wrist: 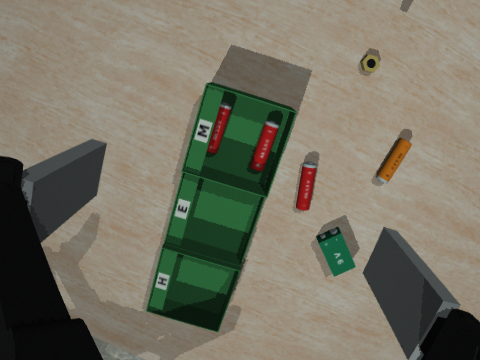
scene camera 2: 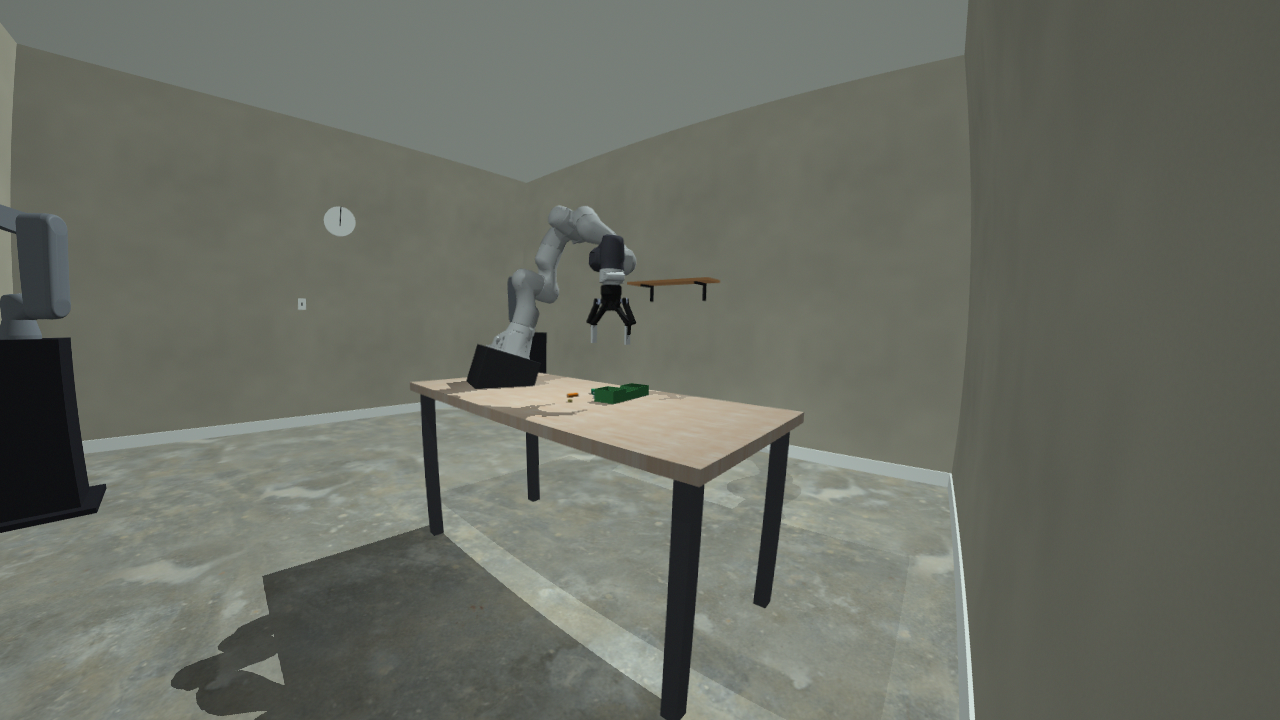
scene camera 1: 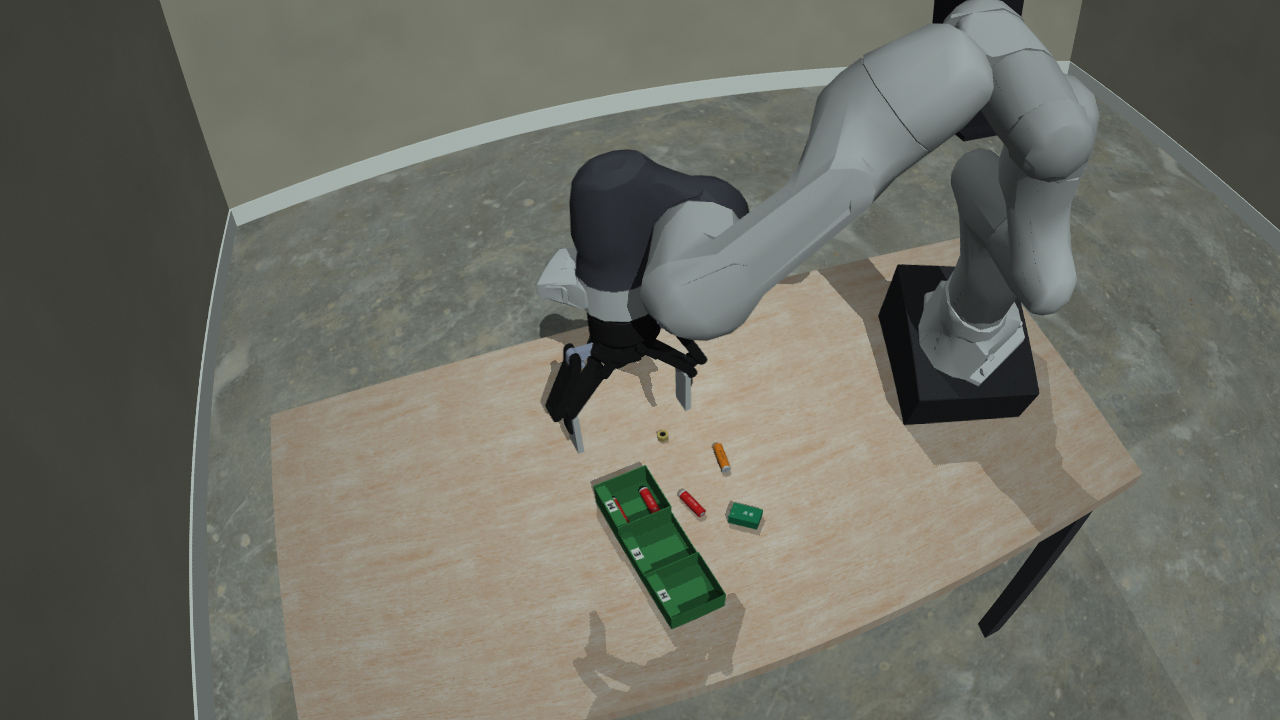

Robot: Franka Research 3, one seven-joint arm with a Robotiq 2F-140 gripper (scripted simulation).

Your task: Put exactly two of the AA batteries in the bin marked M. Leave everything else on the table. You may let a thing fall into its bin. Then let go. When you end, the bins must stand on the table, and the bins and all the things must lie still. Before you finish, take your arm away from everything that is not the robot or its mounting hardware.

Labels:
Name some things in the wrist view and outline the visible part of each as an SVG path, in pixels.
My gripper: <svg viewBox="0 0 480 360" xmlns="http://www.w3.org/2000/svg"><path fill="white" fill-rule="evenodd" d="M383 227L363 271L363 275L407 360L480 360L480 322L472 314L459 309L461 306L398 231ZM107 143L90 139L23 170L23 163L11 157L0 156L0 360L103 360L83 319L71 319L53 277L41 242L97 196Z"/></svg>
A small green block battery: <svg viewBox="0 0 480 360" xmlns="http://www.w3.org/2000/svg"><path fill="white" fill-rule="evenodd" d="M339 227L316 236L334 277L356 267Z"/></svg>

